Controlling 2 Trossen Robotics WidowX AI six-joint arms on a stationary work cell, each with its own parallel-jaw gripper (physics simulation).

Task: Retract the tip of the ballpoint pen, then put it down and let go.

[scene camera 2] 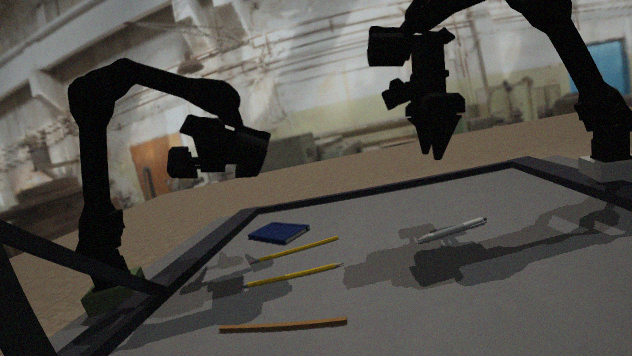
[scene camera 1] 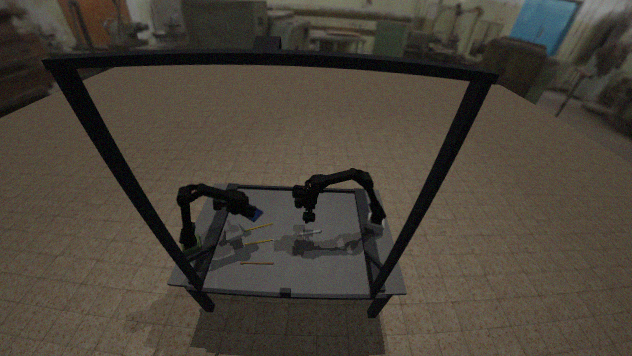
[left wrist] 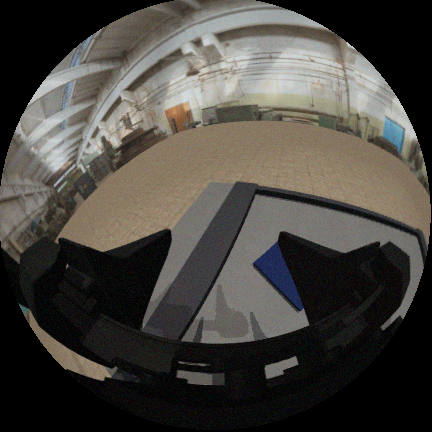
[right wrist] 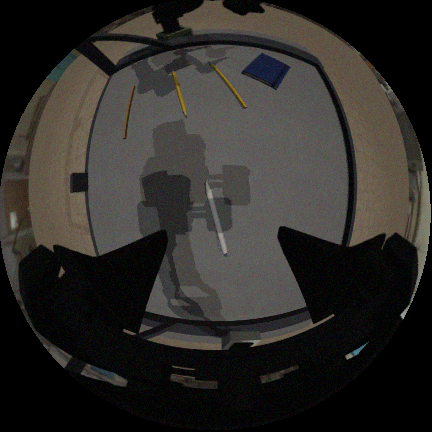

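Seen in the pictures: left gripper, fingertip midpoint: [scene camera 2: 216, 176] [left wrist: 226, 236]; right gripper, fingertip midpoint: [scene camera 2: 431, 156] [right wrist: 223, 234]; left arm's base, origin of the base link: [scene camera 1: 190, 243]; right arm's base, origin of the base link: [scene camera 2: 611, 157] [scene camera 1: 376, 220] [right wrist: 240, 345].
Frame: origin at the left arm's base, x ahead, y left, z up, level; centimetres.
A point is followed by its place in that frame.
A white ballpoint pen [scene camera 1: 311, 232] {x 64.8, y -22.8, z -3.0 cm} [scene camera 2: 452, 230] {x 63.3, y -22.6, z -3.3 cm} [right wrist: 217, 220] {x 63.9, y -22.0, z -2.9 cm} lies flat on the grey table [scene camera 1: 320, 275] {x 55.9, y -48.0, z -4.0 cm} [scene camera 2: 425, 320] {x 44.5, y -36.2, z -4.0 cm} [right wrist: 290, 150] {x 59.8, y -2.0, z -4.0 cm}. Whether its tip is out is too small to tell. My right gripper [scene camera 2: 432, 156] {x 62.4, y -20.4, z 10.5 cm} [right wrist: 223, 234] {x 62.4, y -20.4, z 10.5 cm} points down, open and empty, above the pen; in the right wrist view the pen shows between and beyond its fingers. My left gripper [left wrist: 226, 236] {x 27.4, y 9.3, z 14.2 cm} is open and empty, raised over the left part of the table, away from the pen.
A blue notebook [scene camera 1: 257, 215] {x 41.0, y 4.3, z -2.8 cm} [scene camera 2: 279, 233] {x 37.9, y 6.8, z -2.8 cm} [left wrist: 278, 272] {x 35.2, y 10.1, z -2.8 cm} [right wrist: 266, 70] {x 39.4, y 7.6, z -2.8 cm} lies at the back left. Two yellow pencils [scene camera 2: 297, 249] {x 38.9, y -4.3, z -3.5 cm} [scene camera 2: 295, 275] {x 35.4, y -14.6, z -3.5 cm} and an orange-brown stick [scene camera 1: 257, 263] {x 29.7, y -26.6, z -3.5 cm} [scene camera 2: 283, 326] {x 30.0, y -26.8, z -3.4 cm} [right wrist: 129, 112] {x 31.1, y -26.5, z -3.6 cm} lie left of the pen in the scene views. A dark frame [scene camera 1: 115, 150] {x 0.9, y -25.5, z 76.6 cm} stands around the table.
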